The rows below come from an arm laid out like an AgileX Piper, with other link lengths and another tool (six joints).
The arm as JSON. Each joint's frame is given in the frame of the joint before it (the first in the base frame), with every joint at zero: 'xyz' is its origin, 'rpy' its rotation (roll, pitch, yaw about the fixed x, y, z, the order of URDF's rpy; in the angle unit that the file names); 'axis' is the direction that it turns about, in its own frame. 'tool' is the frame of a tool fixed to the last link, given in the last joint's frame.
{
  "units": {
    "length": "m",
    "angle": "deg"
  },
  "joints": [
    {
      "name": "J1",
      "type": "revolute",
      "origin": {
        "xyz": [
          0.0,
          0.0,
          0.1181
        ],
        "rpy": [
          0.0,
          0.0,
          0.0
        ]
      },
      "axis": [
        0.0,
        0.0,
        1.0
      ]
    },
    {
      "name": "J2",
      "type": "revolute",
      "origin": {
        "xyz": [
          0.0,
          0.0,
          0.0
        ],
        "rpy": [
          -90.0,
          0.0,
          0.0
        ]
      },
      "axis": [
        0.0,
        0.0,
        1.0
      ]
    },
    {
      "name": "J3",
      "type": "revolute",
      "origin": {
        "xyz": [
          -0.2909,
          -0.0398,
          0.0
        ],
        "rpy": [
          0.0,
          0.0,
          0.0
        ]
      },
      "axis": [
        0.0,
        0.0,
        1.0
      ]
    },
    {
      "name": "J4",
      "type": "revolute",
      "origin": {
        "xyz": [
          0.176,
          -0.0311,
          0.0
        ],
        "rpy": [
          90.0,
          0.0,
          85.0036
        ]
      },
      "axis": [
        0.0,
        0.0,
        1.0
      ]
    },
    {
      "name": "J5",
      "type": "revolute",
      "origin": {
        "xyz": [
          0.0,
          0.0,
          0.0
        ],
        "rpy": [
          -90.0,
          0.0,
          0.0
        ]
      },
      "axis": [
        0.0,
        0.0,
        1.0
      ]
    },
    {
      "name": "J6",
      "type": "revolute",
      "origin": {
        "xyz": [
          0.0,
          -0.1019,
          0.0
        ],
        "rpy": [
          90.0,
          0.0,
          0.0
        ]
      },
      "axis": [
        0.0,
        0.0,
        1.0
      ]
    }
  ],
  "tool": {
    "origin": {
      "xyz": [
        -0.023,
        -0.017,
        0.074
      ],
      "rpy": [
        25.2,
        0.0,
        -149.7
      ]
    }
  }
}
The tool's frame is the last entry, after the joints.
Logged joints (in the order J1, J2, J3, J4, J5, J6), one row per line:
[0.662, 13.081, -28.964, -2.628, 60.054, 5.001]
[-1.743, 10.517, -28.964, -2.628, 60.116, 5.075]
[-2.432, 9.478, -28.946, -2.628, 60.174, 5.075]
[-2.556, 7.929, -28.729, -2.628, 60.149, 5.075]
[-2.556, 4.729, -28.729, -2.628, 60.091, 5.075]
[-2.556, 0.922, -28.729, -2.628, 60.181, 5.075]
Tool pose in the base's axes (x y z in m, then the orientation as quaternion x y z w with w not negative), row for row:
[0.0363, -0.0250, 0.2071, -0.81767, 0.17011, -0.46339, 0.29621]
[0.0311, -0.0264, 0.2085, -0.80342, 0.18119, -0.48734, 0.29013]
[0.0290, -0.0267, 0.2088, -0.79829, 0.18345, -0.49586, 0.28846]
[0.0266, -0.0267, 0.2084, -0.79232, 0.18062, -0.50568, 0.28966]
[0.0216, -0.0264, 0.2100, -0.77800, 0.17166, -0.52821, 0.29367]
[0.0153, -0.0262, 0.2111, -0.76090, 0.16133, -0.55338, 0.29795]
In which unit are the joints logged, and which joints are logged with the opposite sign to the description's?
The joints are logged in degrees. Opposite sign: none.
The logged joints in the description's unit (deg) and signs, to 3 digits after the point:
[0.662, 13.081, -28.964, -2.628, 60.054, 5.001]
[-1.743, 10.517, -28.964, -2.628, 60.116, 5.075]
[-2.432, 9.478, -28.946, -2.628, 60.174, 5.075]
[-2.556, 7.929, -28.729, -2.628, 60.149, 5.075]
[-2.556, 4.729, -28.729, -2.628, 60.091, 5.075]
[-2.556, 0.922, -28.729, -2.628, 60.181, 5.075]

